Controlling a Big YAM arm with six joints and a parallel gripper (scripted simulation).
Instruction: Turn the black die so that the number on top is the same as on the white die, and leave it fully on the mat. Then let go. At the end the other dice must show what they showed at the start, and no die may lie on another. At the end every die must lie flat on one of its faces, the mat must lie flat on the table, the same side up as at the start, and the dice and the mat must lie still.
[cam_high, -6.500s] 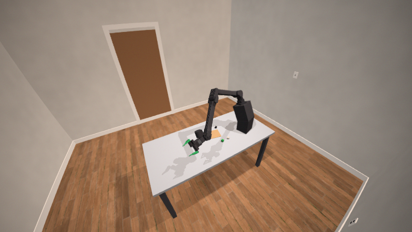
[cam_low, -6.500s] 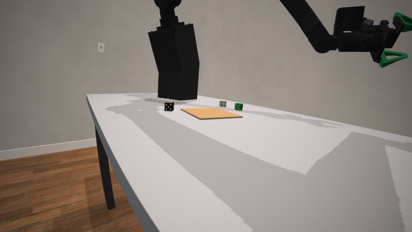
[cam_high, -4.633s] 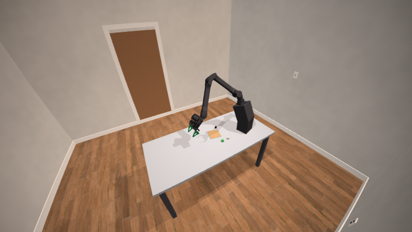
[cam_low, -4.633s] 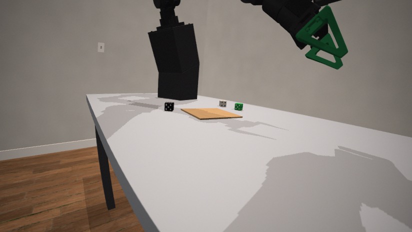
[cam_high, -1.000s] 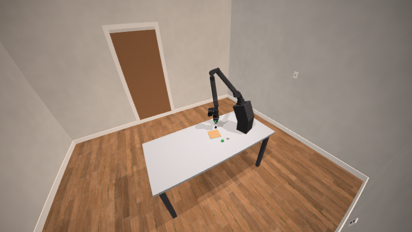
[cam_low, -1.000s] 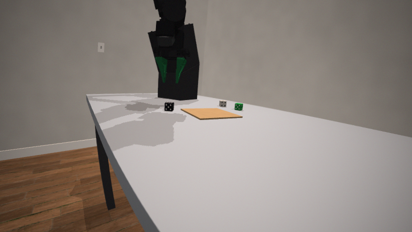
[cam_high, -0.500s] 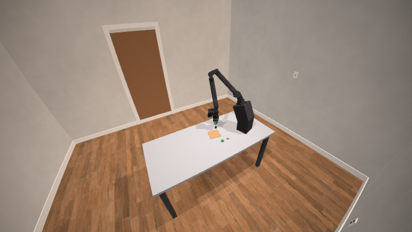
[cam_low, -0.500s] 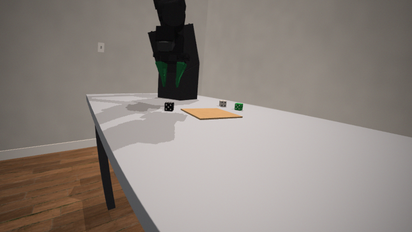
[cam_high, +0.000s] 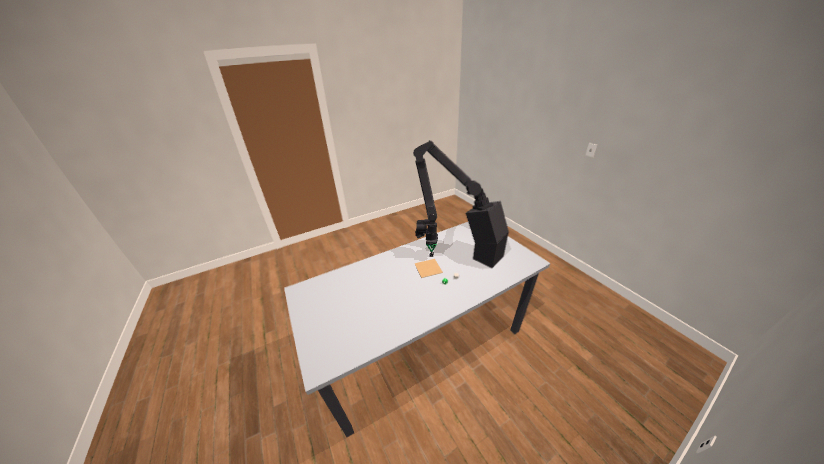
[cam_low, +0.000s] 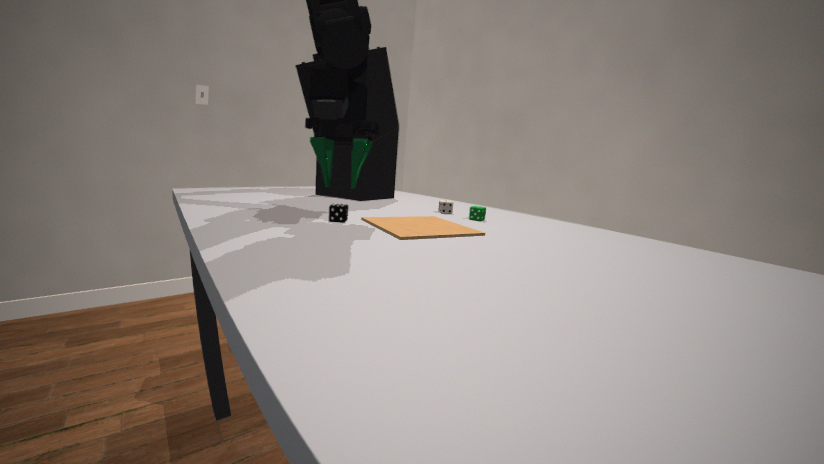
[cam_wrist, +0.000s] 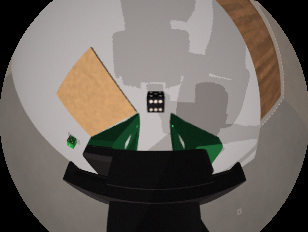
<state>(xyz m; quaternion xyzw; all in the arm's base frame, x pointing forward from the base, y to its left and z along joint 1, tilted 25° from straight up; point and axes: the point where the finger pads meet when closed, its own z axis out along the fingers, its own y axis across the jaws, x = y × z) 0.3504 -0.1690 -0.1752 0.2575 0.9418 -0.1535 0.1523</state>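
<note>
My hand is 50 mm above the black die. Also, from my hand: tan mat: 70 mm ahead, 100 mm to the left, 60 mm below; then green die: 30 mm ahead, 260 mm to the left, 50 mm below; then white die: 50 mm behind, 250 mm to the left, 50 mm below.
</note>
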